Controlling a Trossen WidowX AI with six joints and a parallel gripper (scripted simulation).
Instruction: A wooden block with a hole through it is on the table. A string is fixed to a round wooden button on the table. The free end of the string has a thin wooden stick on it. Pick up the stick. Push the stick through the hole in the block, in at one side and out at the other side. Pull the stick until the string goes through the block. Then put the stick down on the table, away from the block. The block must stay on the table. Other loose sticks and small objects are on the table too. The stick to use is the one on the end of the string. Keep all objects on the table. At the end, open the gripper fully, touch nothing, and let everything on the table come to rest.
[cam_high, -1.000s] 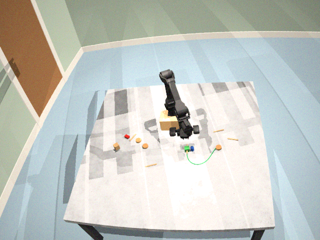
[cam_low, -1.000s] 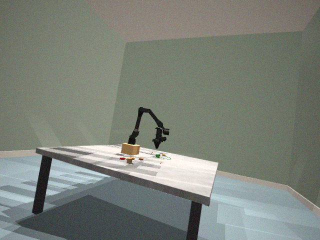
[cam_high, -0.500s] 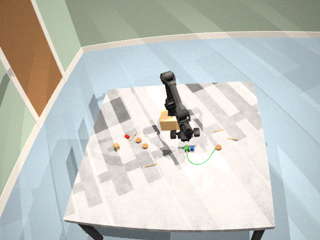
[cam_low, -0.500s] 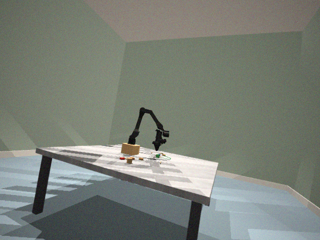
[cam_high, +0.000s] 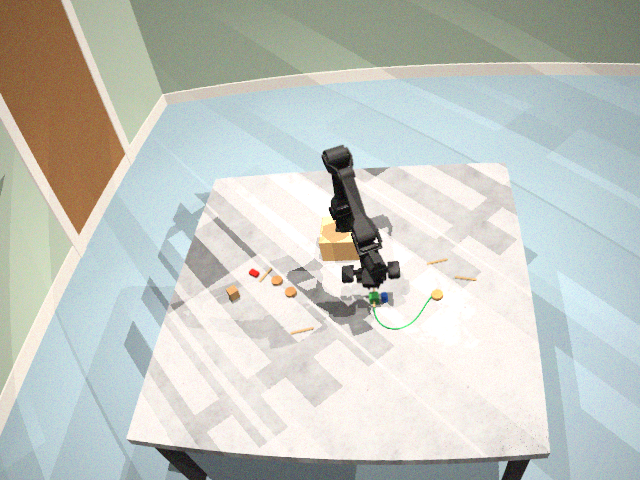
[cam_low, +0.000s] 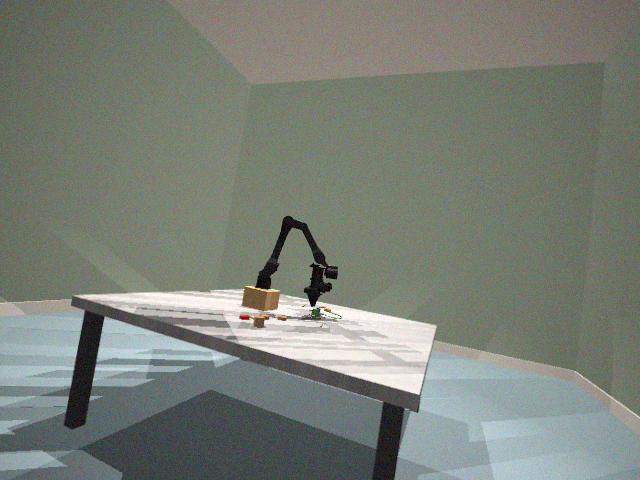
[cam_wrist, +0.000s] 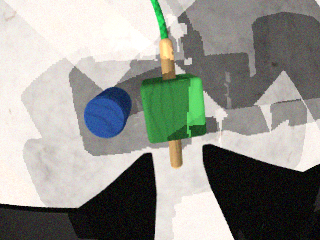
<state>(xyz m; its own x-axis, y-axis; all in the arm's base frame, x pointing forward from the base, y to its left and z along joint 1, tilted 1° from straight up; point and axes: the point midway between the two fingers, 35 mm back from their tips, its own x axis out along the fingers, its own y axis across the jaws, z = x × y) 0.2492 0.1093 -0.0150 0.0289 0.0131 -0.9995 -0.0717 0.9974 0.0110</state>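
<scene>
Now: the green cube 2 cm ahead of my gripper tip and 2 cm below it. Round my gripper tip: blue cylinder: 2 cm ahead, 4 cm to the left, 2 cm below; round wooden button: 1 cm ahead, 21 cm to the left, 3 cm below; thin wooden stick: 4 cm ahead, 2 cm below.
</scene>
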